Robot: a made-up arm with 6 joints.
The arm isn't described. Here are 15 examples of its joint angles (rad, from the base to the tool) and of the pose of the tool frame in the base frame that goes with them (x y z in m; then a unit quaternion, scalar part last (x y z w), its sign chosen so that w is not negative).
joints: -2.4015 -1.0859 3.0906 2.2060 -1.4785 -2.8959
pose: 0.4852 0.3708 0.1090 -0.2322 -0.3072 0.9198 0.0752
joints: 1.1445 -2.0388 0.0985 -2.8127 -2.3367 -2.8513
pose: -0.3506 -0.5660 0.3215 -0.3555 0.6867 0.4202 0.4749
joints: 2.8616 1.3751 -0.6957 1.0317 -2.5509 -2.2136
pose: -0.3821 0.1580 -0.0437 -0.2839 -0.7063 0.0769 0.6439
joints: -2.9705 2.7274 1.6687 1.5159 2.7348 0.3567
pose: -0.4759 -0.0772 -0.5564 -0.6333 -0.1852 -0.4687 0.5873
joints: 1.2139 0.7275 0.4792 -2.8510 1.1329 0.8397
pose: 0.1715 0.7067 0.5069 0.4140 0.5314 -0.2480 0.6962
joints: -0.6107 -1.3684 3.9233 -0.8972 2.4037 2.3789
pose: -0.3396 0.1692 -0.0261 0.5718 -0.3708 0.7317 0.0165
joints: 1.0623 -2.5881 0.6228 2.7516 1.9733 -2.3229
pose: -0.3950 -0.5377 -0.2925 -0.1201 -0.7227 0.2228 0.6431
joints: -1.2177 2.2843 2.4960 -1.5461 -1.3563 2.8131
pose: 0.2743 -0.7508 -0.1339 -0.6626 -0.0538 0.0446 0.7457
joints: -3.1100 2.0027 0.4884 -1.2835 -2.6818 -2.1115
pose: -0.4237 0.0121 -0.3871 -0.6264 -0.1147 -0.6262 0.4499
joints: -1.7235 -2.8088 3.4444 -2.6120 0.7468 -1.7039
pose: 0.0454 -0.2155 -0.3395 -0.2484 0.8049 -0.2760 0.4629
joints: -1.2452 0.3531 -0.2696 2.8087 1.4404 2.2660
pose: 0.2450 -0.4598 0.5294 0.7495 0.4398 -0.4728 0.1458
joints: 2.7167 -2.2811 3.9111 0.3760 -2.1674 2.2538
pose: 0.0552 0.0669 -0.1270 0.6035 0.2994 -0.2470 0.6965
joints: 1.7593 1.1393 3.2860 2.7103 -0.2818 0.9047
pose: -0.1267 0.2279 0.7503 -0.4202 -0.1227 -0.5992 0.6704
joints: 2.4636 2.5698 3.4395 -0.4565 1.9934 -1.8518
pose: -0.3917 0.4192 0.0405 -0.7119 0.0144 -0.1646 0.6826
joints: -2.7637 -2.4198 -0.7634 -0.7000 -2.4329 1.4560
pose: 0.2811 0.1857 0.2085 -0.0693 0.6947 -0.4480 0.5585
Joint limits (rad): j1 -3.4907..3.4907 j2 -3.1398..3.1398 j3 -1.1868..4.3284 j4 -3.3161..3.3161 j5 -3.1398..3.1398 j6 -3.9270..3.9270
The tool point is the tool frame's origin. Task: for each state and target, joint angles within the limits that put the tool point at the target. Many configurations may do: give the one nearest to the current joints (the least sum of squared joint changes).
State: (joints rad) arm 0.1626 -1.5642 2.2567 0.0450 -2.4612 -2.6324
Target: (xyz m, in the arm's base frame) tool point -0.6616 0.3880 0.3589
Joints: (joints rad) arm -0.6465 -0.9245 2.6974 0.1581 -2.4612 -2.6324
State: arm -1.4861 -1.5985 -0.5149 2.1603 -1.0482 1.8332
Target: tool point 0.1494 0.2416 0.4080
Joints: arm -1.9027 -1.7899 -1.0759 2.3388 -1.0482 1.8332
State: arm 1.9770 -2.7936 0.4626 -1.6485 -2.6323 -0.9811
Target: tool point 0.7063 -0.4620 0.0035
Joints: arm 2.5641 -2.1286 1.0835 -1.5872 -2.6323 -0.9811
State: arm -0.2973 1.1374 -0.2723 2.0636 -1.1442 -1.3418
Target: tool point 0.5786 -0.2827 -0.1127
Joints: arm -0.5133 1.4982 -0.0051 2.0052 -1.1442 -1.3418
